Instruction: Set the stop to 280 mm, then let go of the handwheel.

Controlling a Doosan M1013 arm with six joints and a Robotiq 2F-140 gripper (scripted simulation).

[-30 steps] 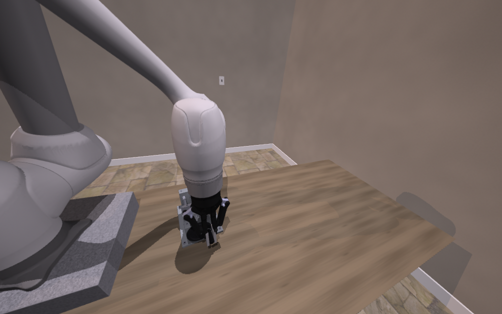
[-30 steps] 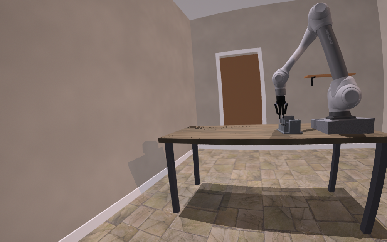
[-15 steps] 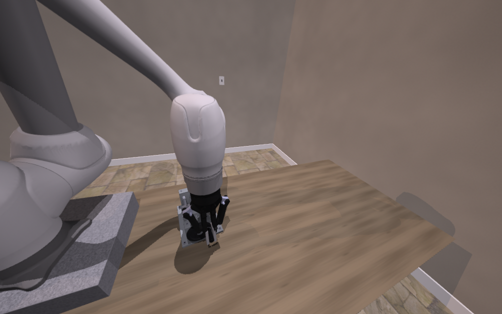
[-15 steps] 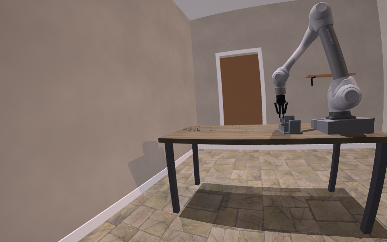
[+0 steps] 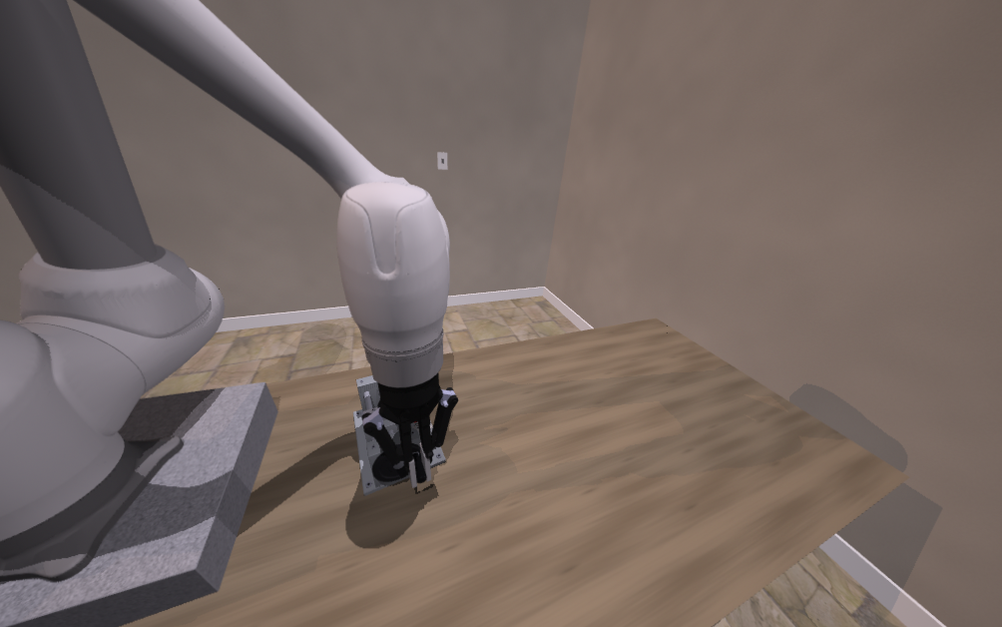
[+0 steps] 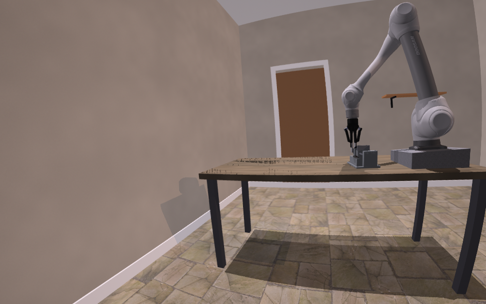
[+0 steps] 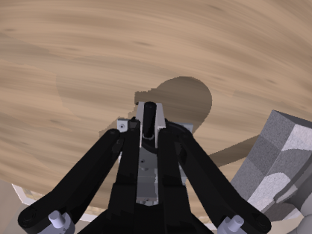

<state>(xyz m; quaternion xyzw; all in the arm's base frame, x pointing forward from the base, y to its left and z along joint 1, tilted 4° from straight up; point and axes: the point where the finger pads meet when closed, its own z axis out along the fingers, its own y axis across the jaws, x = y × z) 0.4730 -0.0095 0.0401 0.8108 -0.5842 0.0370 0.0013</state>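
My gripper is now 10 mm past the handwheel, 20 mm to the right of it and 20 mm above it.
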